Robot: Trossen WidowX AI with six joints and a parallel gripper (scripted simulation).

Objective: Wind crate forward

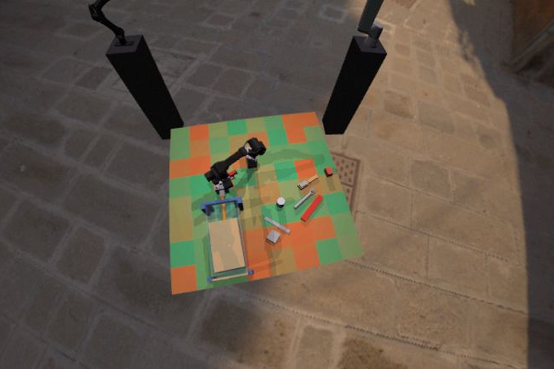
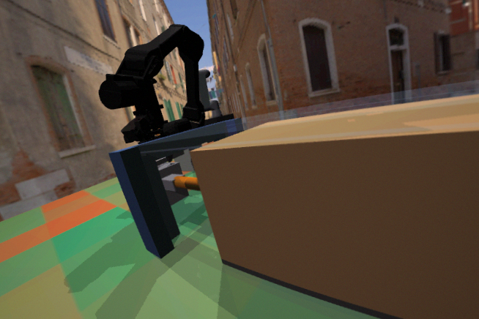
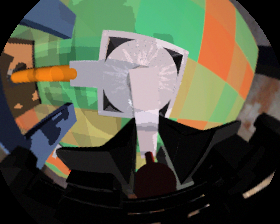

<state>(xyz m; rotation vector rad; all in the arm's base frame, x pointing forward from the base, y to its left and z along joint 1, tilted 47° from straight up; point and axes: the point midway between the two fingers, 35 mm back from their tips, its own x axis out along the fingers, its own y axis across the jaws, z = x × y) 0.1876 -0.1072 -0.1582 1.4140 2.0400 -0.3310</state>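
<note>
The grey winch handle lies 2 cm to the left of my gripper tip, 2 cm above it and 1 cm behind it. Round my gripper tip: red knob: 5 cm to the left, 5 cm above, 2 cm behind; grey winch: 6 cm below, 5 cm to the right; round puck: 37 cm to the left, 17 cm ahead, 6 cm below.
</note>
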